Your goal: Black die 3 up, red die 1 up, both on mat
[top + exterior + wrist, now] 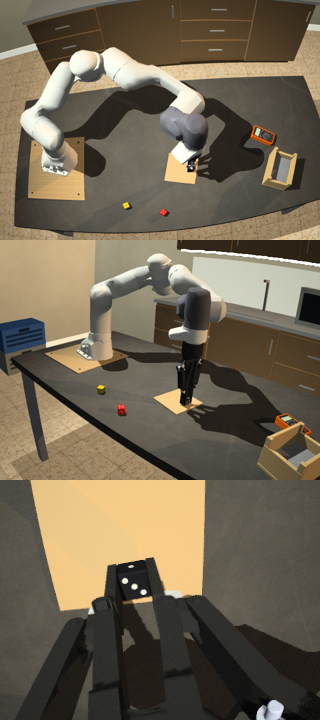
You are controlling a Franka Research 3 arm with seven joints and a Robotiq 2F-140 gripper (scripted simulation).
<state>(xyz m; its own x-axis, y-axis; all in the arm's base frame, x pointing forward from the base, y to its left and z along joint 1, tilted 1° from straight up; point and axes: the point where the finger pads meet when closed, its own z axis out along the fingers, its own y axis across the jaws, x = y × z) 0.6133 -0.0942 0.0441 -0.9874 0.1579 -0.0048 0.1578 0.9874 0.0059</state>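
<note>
Now: the black die 20 mm below my hand. From my hand the other things lie so: yellow die: 300 mm behind, 160 mm to the right, 30 mm below; tan mat: 40 mm below, 40 mm behind; red die: 210 mm to the right, 140 mm behind, 30 mm below.
</note>
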